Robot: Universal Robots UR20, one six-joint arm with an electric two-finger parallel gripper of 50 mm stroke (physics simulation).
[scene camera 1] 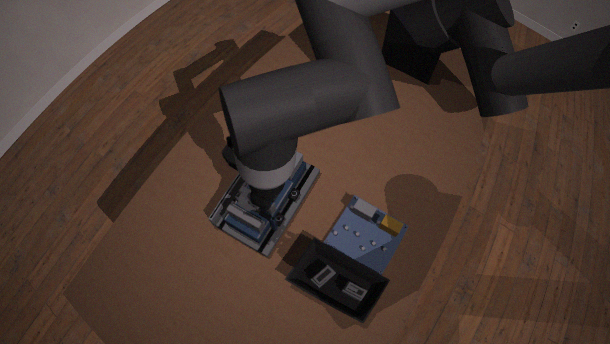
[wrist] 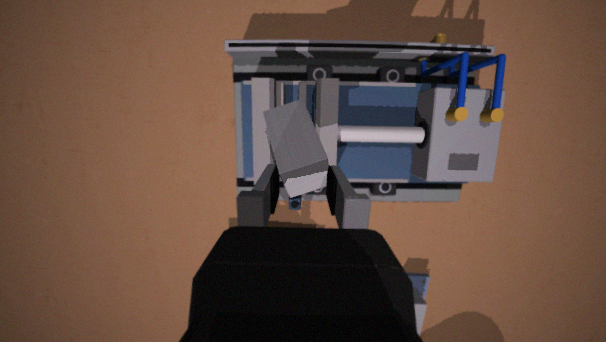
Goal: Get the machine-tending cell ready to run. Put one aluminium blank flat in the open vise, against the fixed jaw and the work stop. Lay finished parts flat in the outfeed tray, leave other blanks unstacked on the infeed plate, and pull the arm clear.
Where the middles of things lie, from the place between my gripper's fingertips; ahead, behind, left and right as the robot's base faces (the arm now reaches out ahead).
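Going by their middles, the grey cylinder block (wrist: 471, 136) is the nearest to my hand of the things named here. The block is 80 mm below my hand, 50 mm to the right of it and 150 mm behind it. The blue infeed plate (scene camera 1: 345, 242) is 150 mm below my hand, 130 mm behind it and 260 mm to the left of it, while the black outfeed tray (scene camera 1: 317, 255) is 140 mm below my hand, 40 mm ahead of it and 260 mm to the left of it.
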